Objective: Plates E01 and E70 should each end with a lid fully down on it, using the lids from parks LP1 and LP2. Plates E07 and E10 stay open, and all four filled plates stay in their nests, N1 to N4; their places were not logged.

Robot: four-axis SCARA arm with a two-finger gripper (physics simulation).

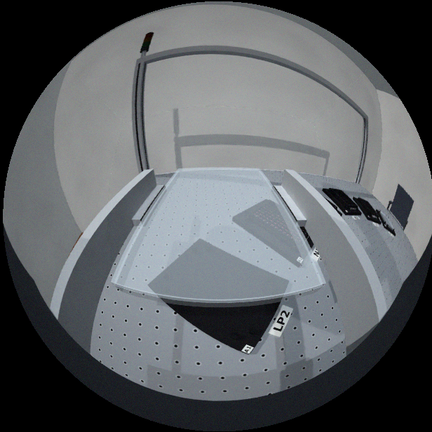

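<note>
My gripper (218,176) is shut on a clear, pale lid (200,200), gripping it by its two long sides. The lid is held level, above the table. Below it is the black lid park LP2 (225,320), turned at an angle; its front part shows dark and bare, and the rest shows faintly through the lid. A filled plate with reddish wells (274,220) shows through the lid at the right, in a nest (307,237) whose label is partly hidden. No plate code can be read, and park LP1 cannot be made out.
Several black plates or nests stand at the far right, among them one (342,201) and another (367,210), with labels too small to read. A dark upright panel (401,202) stands beyond them. A grey frame (139,110) with a signal light (147,42) rises at the back.
</note>
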